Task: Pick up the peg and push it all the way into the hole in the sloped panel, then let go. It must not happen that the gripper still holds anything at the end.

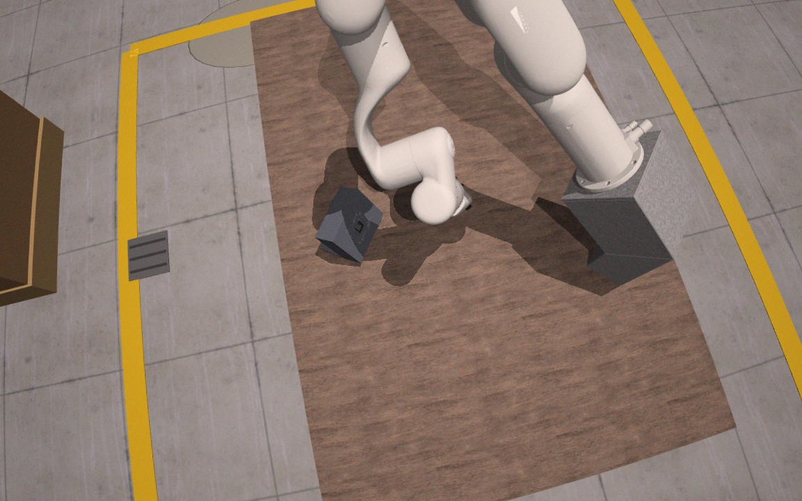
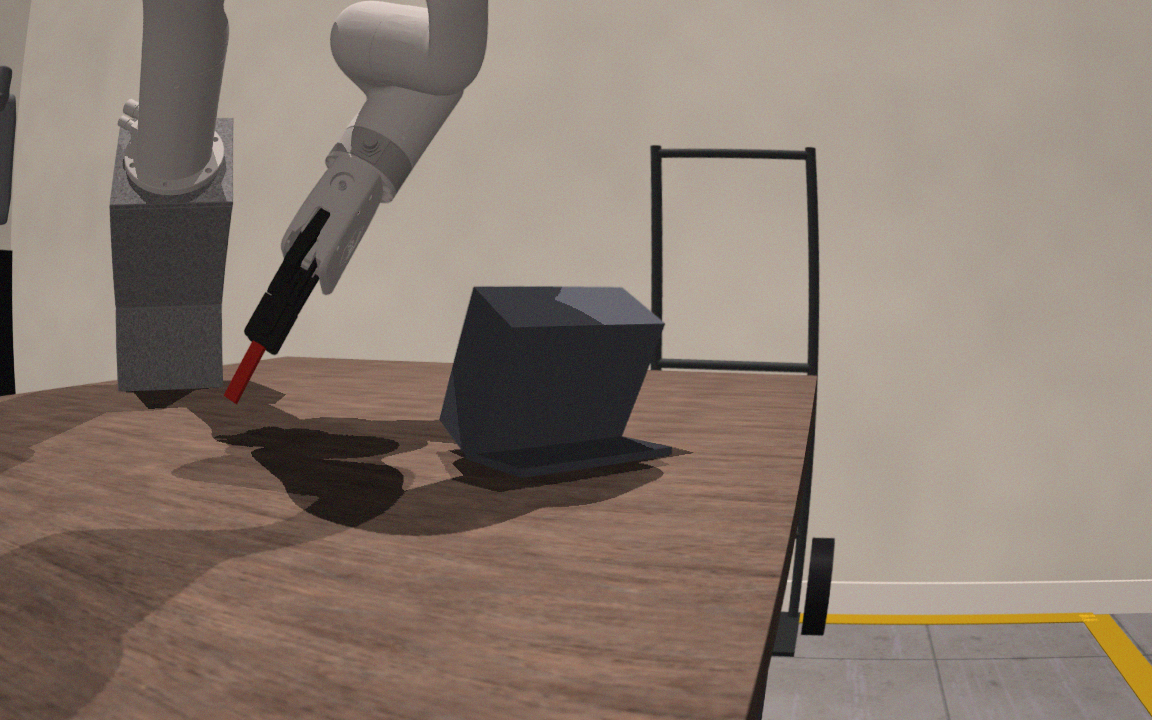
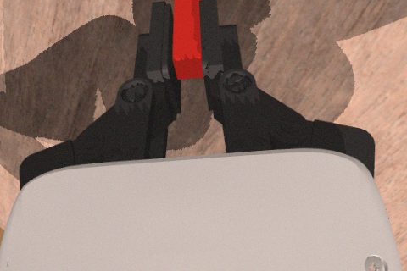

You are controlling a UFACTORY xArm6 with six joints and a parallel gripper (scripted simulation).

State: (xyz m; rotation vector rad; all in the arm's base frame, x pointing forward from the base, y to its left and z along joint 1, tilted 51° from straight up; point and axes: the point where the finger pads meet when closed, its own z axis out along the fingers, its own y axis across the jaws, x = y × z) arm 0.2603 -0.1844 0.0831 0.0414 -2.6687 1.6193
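Right now my hand is 20 mm past the red peg, 10 mm to the left of it and 30 mm above it.
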